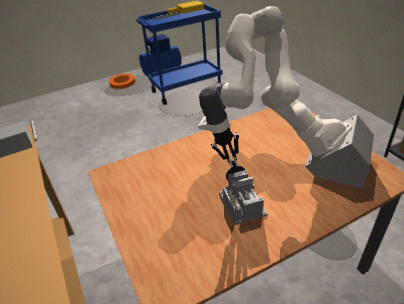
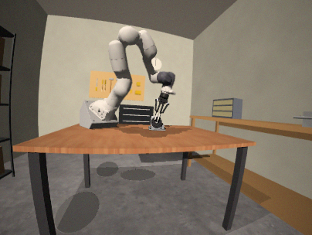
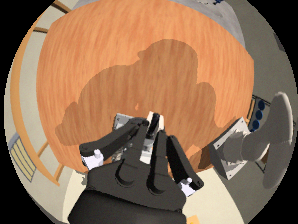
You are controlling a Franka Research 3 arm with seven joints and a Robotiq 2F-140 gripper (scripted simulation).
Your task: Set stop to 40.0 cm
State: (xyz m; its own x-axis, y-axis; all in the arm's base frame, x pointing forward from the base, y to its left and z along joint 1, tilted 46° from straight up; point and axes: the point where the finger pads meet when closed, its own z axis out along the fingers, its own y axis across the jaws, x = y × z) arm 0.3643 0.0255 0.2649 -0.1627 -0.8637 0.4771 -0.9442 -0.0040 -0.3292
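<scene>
Right now the handwheel is 2 cm to the left of my hand and 3 cm below it.
</scene>
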